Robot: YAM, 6 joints.
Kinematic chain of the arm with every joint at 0, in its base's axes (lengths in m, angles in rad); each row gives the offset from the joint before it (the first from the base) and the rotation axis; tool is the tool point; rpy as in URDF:
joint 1: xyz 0 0 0.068 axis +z
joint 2: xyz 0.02 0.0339 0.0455 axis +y
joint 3: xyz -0.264 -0.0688 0 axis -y
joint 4: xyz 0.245 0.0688 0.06 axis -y
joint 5: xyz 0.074 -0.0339 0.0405 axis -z
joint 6: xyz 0.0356 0 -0.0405 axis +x
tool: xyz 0 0 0 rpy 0 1.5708 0
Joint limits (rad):
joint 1: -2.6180..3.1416
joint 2: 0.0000..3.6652
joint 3: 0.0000..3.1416
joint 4: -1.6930..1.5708
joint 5: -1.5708..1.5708
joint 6: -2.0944..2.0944
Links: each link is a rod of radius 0.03 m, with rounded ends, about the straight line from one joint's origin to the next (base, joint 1, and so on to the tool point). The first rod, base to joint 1, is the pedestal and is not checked.
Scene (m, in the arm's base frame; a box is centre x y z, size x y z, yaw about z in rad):
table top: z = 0
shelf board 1: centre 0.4 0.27 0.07 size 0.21 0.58 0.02 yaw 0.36
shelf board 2: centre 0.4 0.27 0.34 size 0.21 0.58 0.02 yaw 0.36
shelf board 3: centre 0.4 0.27 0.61 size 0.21 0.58 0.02 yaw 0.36
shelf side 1: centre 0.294 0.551 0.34 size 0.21 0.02 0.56 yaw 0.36
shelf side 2: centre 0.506 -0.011 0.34 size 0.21 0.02 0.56 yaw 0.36
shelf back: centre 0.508 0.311 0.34 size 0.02 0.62 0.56 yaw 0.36
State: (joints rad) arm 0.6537 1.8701 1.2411 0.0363 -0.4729 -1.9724
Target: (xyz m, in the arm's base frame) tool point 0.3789 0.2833 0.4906
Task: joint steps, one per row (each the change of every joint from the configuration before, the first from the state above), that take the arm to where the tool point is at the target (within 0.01 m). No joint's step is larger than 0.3 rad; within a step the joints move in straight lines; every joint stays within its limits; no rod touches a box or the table.
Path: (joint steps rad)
1: 0.0804 -0.2561 -0.2337 -0.1286 -0.0331 0.0000
2: 0.0805 -0.2560 -0.2337 -0.1286 -0.0331 0.0000
3: -0.0033 -0.0297 0.2341 0.0548 0.0313 0.0000
4: -0.0032 -0.0297 0.2341 0.0548 0.0314 0.0000
5: -0.0033 -0.0297 0.2341 0.0548 0.0314 0.0000
6: -0.0629 0.2626 0.2456 0.1152 0.0318 0.0000
7: -0.0628 0.2626 0.2457 0.1152 0.0318 0.0000
8: -0.0629 0.2626 0.2456 0.1152 0.0318 0.0000

